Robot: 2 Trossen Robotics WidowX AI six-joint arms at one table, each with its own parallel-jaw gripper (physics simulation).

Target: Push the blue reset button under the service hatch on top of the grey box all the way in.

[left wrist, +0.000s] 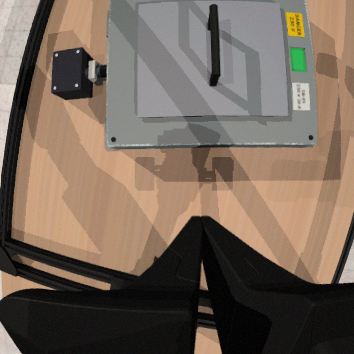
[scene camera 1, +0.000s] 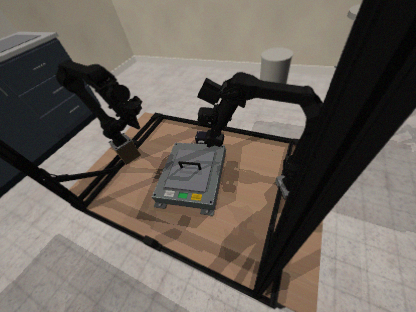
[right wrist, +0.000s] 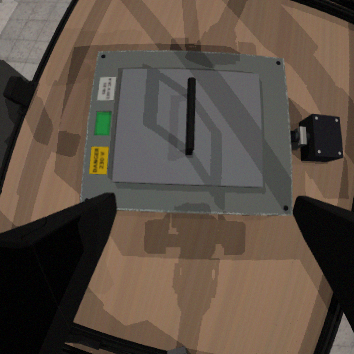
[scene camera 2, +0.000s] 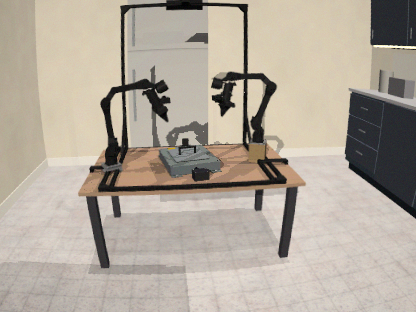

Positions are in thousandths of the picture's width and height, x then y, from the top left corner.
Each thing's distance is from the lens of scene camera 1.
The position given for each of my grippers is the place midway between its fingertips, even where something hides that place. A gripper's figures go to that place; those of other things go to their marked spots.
my left gripper (scene camera 1: 335, 412): 91 cm
my right gripper (scene camera 1: 506, 444): 76 cm
service hatch (scene camera 1: 460, 543): 95 cm
